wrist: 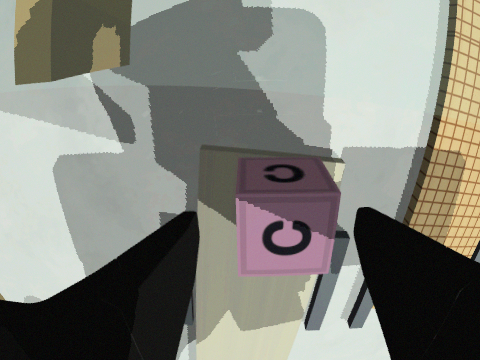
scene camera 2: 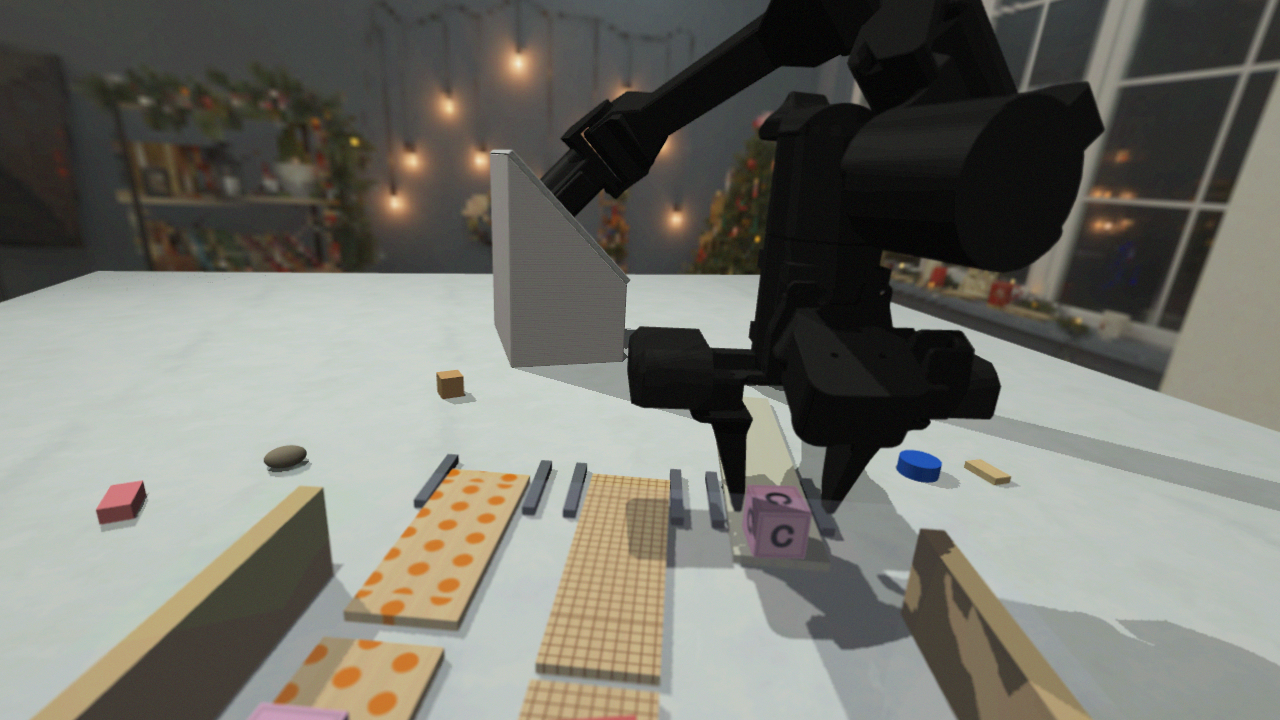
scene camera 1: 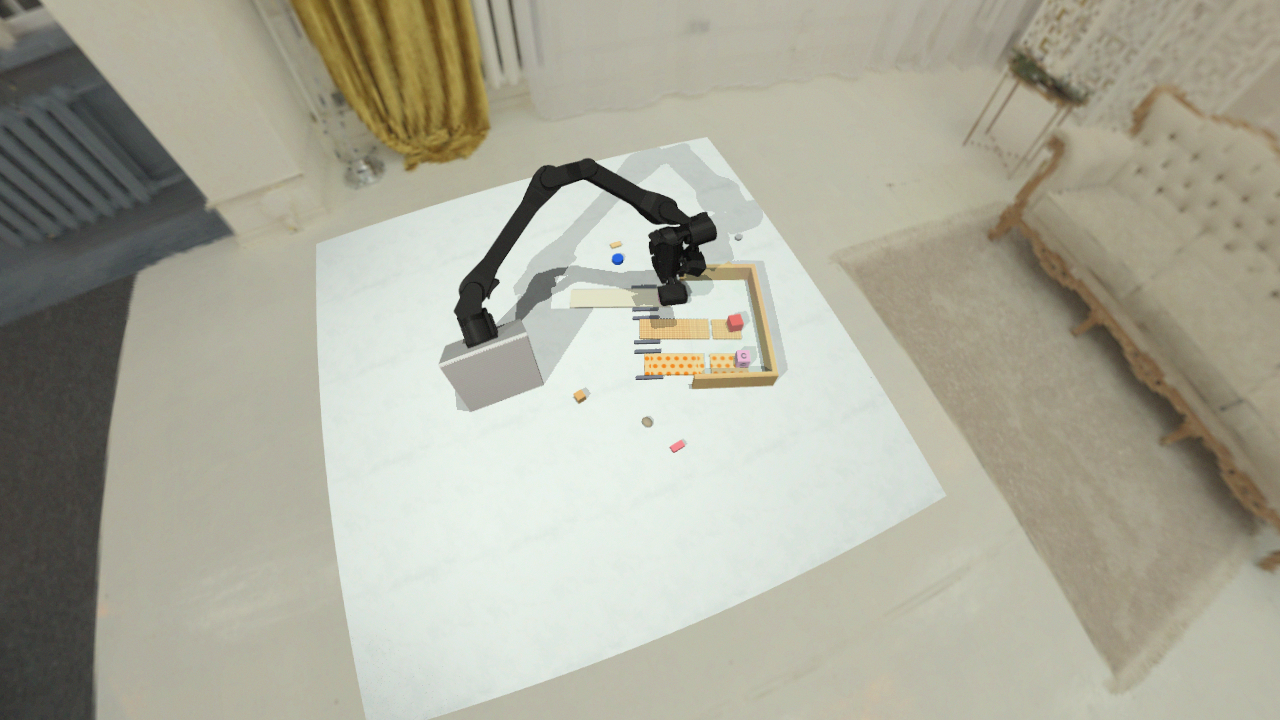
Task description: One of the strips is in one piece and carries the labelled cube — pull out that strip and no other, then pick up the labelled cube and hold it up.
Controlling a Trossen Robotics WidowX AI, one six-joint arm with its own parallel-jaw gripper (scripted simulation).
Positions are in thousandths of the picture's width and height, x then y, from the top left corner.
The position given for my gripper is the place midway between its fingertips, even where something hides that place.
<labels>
my gripper: wrist 580, 621; scene camera 2 611, 708; scene camera 1 520, 405
cream strip: wrist 480, 862; scene camera 2 600, 640; scene camera 1 482, 413
</labels>
